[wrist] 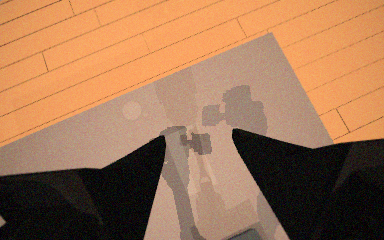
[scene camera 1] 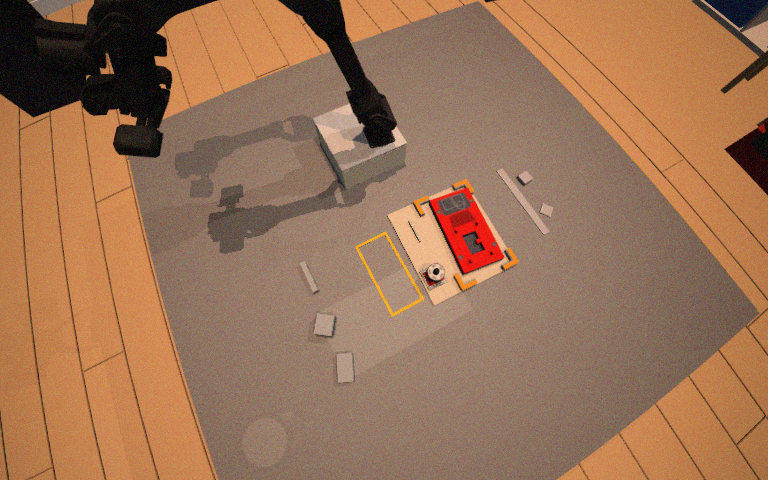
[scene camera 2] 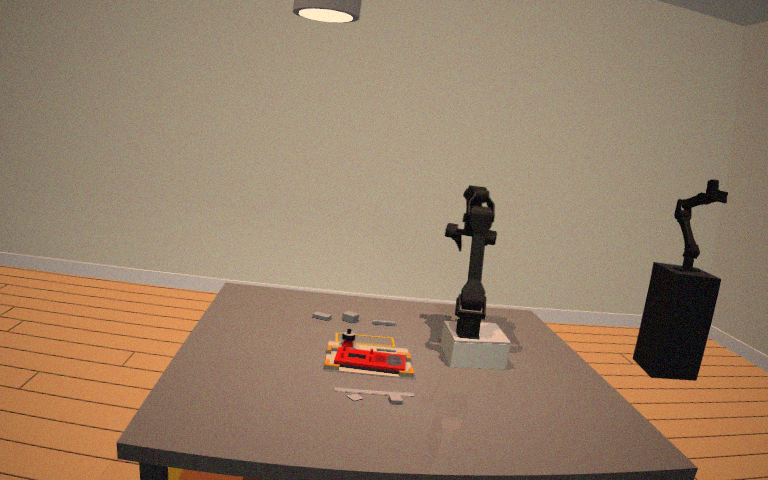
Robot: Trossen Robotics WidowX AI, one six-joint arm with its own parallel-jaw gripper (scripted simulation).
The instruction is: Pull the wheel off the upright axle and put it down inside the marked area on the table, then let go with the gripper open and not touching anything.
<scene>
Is my gripper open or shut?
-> Open.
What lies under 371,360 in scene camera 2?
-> A red plate.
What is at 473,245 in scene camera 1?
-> A red plate.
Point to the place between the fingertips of my gripper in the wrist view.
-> At 198,136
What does my gripper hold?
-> Nothing.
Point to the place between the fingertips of my gripper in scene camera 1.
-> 153,140
</scene>
